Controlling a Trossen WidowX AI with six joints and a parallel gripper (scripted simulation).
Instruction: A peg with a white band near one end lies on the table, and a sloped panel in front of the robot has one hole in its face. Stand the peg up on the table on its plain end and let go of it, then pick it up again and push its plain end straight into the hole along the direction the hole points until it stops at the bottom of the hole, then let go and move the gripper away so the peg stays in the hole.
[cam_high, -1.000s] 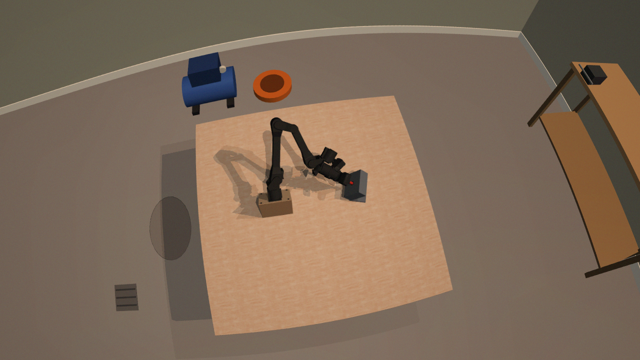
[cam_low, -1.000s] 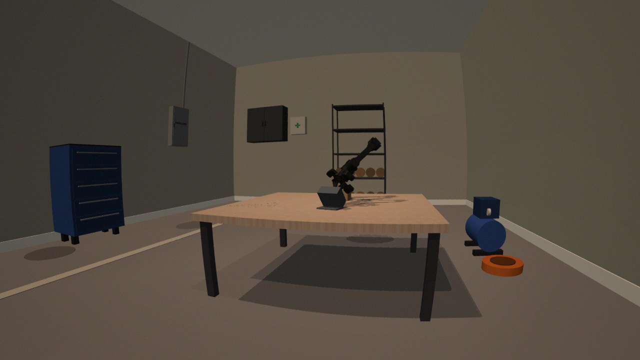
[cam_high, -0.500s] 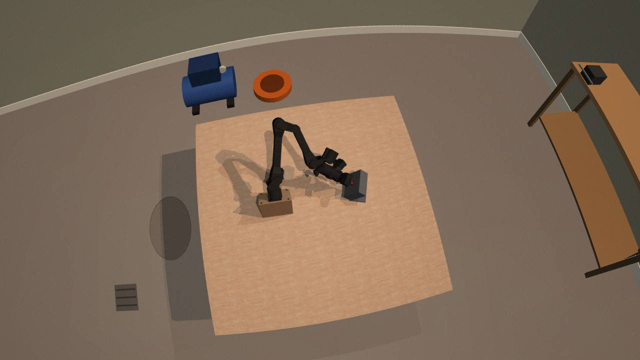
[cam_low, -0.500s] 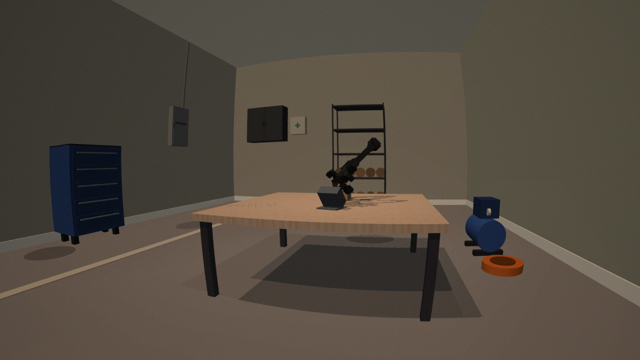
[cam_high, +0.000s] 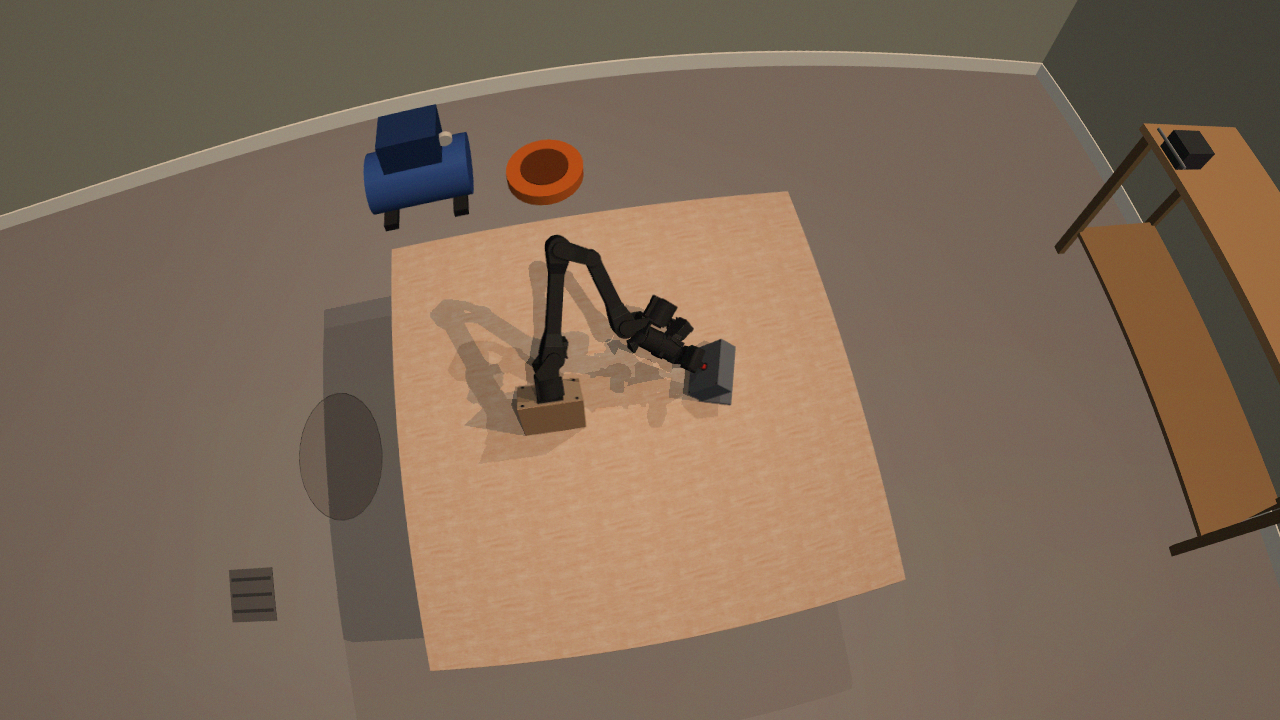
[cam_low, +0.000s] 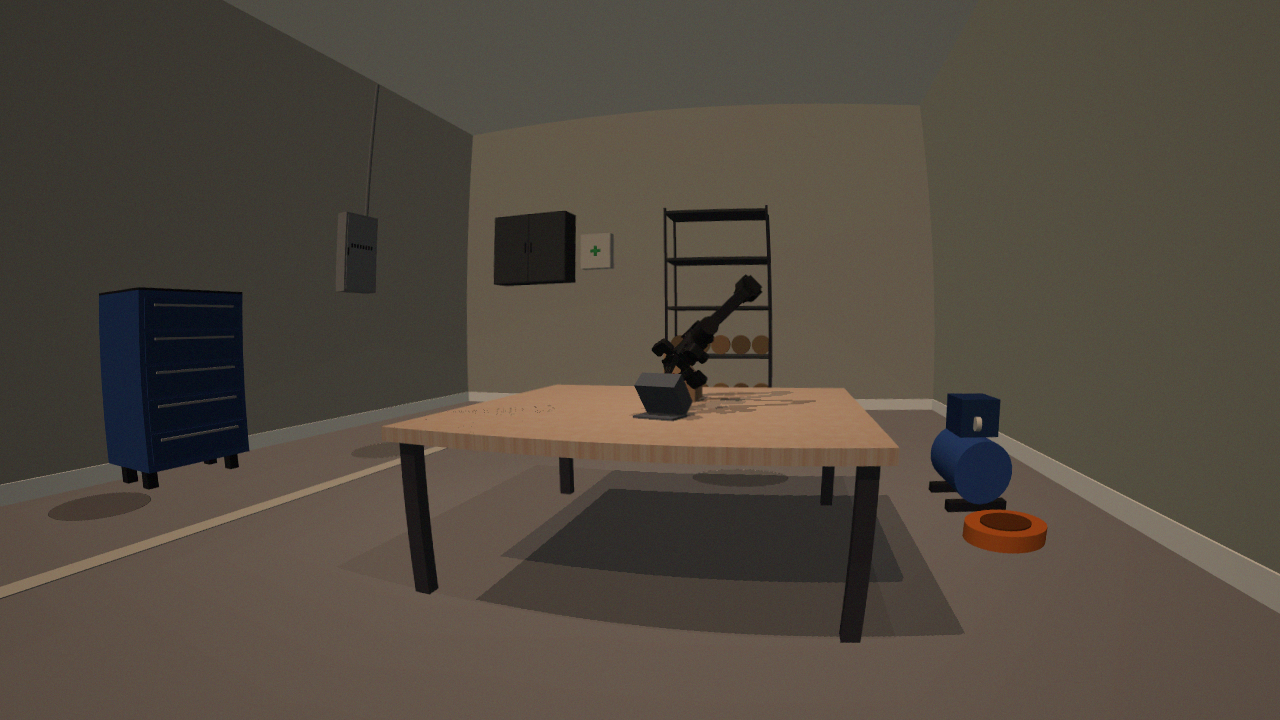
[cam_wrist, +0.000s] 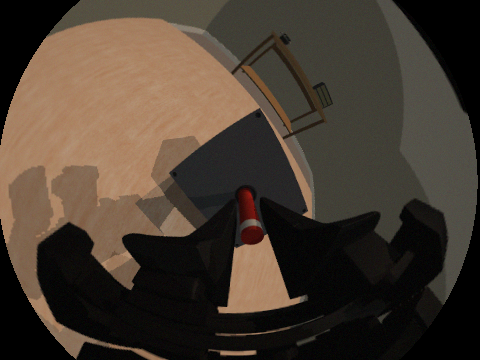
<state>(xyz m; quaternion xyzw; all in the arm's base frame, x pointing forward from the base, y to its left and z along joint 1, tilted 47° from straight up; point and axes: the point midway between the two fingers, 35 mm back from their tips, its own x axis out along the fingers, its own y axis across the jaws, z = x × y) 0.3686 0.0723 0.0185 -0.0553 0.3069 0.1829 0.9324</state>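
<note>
The red peg is 1 cm behind my gripper tip and 1 cm above it. The rest, counted from my gripper tip: dark grey sloped panel (3 cm below, 3 cm ahead, 1 cm to the right).
</note>
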